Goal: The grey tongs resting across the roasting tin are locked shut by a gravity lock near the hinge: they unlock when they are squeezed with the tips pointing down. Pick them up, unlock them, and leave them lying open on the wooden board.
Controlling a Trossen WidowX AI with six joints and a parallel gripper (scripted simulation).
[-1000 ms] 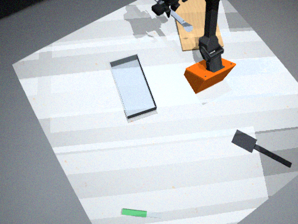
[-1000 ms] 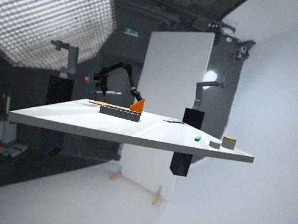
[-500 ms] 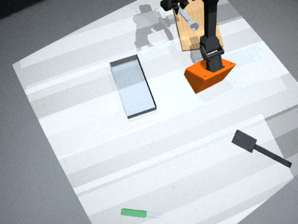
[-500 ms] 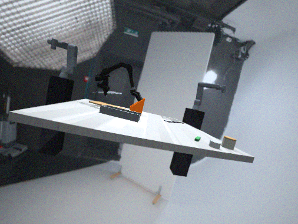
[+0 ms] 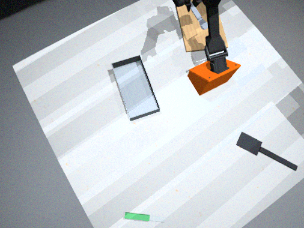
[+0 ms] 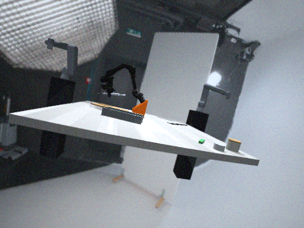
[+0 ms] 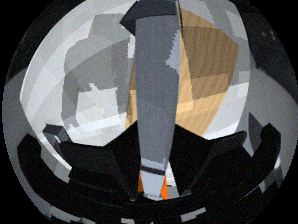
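Now: gripper tip 8 cm past the wooden board, 2 cm to the right of it and 11 cm above it. The rest, counted from my gripper tip: dark spatula (4 cm ahead, 79 cm to the left, 12 cm below); then roasting tin (44 cm ahead, 21 cm to the left, 9 cm below); then green-handled tool (68 cm ahead, 77 cm to the left, 11 cm below).
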